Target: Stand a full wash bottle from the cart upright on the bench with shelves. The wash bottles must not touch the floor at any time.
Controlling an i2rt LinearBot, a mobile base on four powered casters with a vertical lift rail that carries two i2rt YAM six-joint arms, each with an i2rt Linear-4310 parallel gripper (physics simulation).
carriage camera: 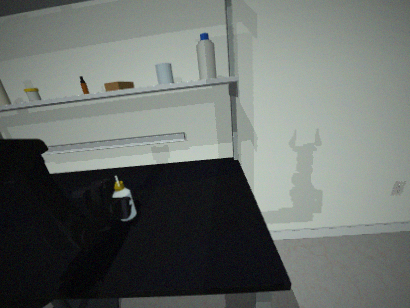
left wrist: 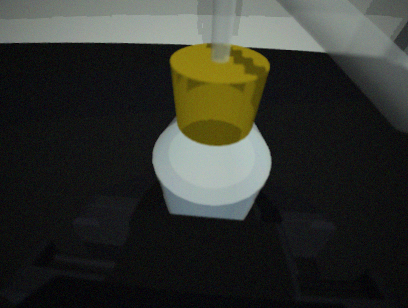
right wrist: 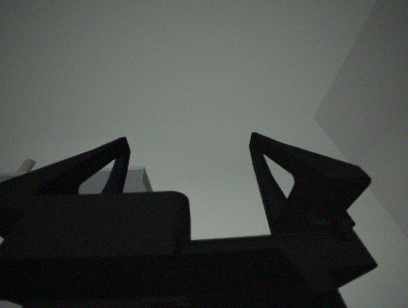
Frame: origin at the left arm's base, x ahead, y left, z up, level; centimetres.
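Seen in the pictures: left gripper, fingertip midpoint: [carriage camera: 127,200] [left wrist: 210,166]; right gripper, fingertip midpoint: [right wrist: 190,141].
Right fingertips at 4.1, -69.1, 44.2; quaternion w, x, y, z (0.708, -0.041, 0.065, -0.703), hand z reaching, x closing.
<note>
Pixels of each thing's top centre, then the offset from my right fingertips to it, as dx, dy, dz. Level surfaces: height alone.
- white wash bottle, top centre: [carriage camera: 115,176] +39.5, +69.8, -27.1
- black bench top, surface height: dz -44.5
- blue-capped bottle, top centre: [carriage camera: 204,34] +71.6, +35.8, +19.0
- pale blue cylinder, top centre: [carriage camera: 163,64] +73.5, +55.4, +10.2
- brown box, top centre: [carriage camera: 119,82] +73.9, +78.0, +5.2
- small amber bottle, top centre: [carriage camera: 81,76] +75.9, +97.4, +10.4
- yellow-lidded jar, top centre: [carriage camera: 30,88] +68.4, +118.3, +7.2
A white wash bottle [carriage camera: 124,193] [left wrist: 212,167] with a yellow cap and a thin pale spout is in my left gripper [carriage camera: 122,206] [left wrist: 210,166], which is shut on its body. The bottle looks about upright over the black bench top [carriage camera: 200,225] [left wrist: 75,100]; whether its base touches the top cannot be told. Its lower part is hidden in the left wrist view, and the pale spout tube crosses that view's upper right. My right gripper [right wrist: 190,141] is open and empty, in front of a pale surface. The cart does not show clearly in any view.
Above the bench, a shelf [carriage camera: 190,85] holds a blue-capped bottle [carriage camera: 206,60], a pale blue cylinder [carriage camera: 164,73], a brown box [carriage camera: 119,86], a small amber bottle [carriage camera: 84,86] and a yellow-lidded jar [carriage camera: 32,95]. A grey rail [carriage camera: 120,143] runs below the shelf. The bench's side edge borders the floor at right.
</note>
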